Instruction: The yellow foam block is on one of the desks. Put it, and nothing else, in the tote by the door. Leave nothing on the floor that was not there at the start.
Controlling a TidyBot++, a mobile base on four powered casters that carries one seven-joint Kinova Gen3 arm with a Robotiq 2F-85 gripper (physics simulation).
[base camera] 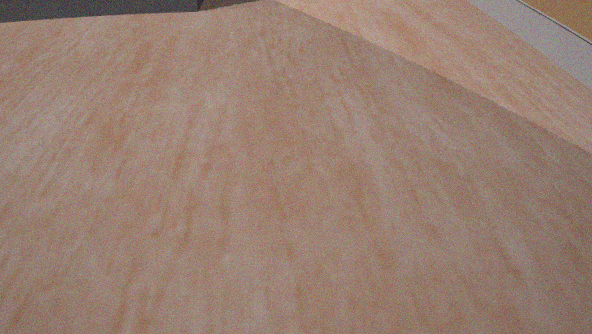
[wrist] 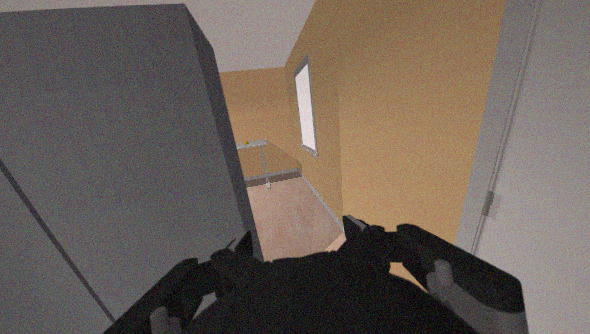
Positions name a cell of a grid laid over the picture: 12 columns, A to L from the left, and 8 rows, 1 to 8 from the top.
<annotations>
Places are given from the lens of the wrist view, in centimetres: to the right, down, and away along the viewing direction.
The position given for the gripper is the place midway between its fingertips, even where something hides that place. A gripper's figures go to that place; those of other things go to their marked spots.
gripper (wrist: G6): 0, 6, 15
grey door (wrist: K6): 70, 15, 48
window (wrist: G2): 11, -135, 236
The marked spots on the grey door and the window are 247 cm apart.
</annotations>
